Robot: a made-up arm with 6 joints. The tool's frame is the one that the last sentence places.
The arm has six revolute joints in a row. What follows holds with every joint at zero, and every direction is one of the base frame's.
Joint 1 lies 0.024 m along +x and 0.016 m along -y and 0.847 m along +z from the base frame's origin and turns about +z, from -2.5 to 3.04 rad.
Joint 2 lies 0.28 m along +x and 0.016 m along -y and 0.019 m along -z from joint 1 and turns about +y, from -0.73 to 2.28 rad.
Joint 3 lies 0.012 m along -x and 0.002 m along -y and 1.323 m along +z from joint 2 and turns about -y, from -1.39 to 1.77 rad.
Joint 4 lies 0.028 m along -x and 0.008 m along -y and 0.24 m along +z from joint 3 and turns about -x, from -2.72 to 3.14 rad.
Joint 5 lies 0.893 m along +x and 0.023 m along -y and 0.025 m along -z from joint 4 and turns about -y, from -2 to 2.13 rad.
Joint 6 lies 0.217 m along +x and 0.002 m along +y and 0.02 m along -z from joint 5 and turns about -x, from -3.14 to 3.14 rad.
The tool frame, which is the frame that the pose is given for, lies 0.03 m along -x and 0.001 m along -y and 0.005 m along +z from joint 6; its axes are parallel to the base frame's.
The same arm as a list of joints. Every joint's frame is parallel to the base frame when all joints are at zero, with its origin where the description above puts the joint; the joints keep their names.
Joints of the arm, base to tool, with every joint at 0 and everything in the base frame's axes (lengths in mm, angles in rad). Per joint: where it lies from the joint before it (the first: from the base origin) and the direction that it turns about. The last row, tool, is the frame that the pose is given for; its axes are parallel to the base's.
joint 1: axis 0 0 1 offset 24 -16 847
joint 2: axis 0 1 0 offset 280 -16 -19
joint 3: axis 0 -1 0 offset -12 -2 1323
joint 4: axis -1 0 0 offset -28 -8 240
joint 5: axis 0 -1 0 offset 893 -23 -25
joint 6: axis -1 0 0 offset 217 2 -20
tool: offset -30 -1 5
Joint limits (rad, base to tool): -2.5..3.04 -0.73..2.28 -1.39..1.77 -2.72..3.14 -2..2.13 -3.14..3.14

